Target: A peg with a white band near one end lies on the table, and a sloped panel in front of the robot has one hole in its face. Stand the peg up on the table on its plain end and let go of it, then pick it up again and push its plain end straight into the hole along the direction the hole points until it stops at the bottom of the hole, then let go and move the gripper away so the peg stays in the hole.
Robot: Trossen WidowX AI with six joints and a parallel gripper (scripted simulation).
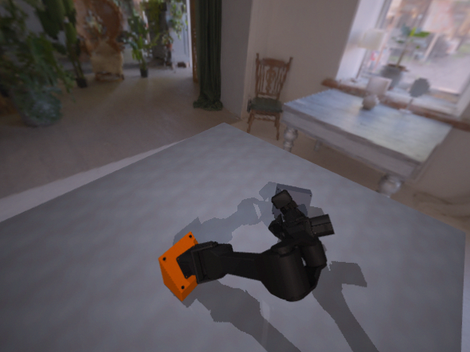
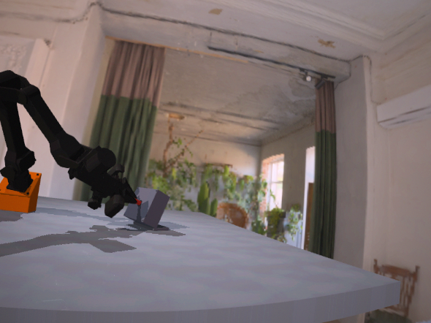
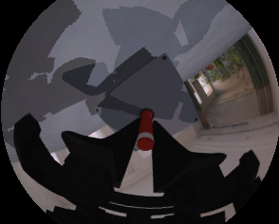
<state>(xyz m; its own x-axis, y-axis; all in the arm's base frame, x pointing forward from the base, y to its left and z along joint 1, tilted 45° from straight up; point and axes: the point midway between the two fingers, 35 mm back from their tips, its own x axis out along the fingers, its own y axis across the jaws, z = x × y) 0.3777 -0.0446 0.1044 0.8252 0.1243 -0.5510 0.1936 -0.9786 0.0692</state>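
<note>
Right now my gripper tip is 20 mm past the red peg and 10 mm to the left of it. Round my gripper tip: grey sloped panel: 30 mm ahead, 20 mm to the left, 20 mm below.
</note>
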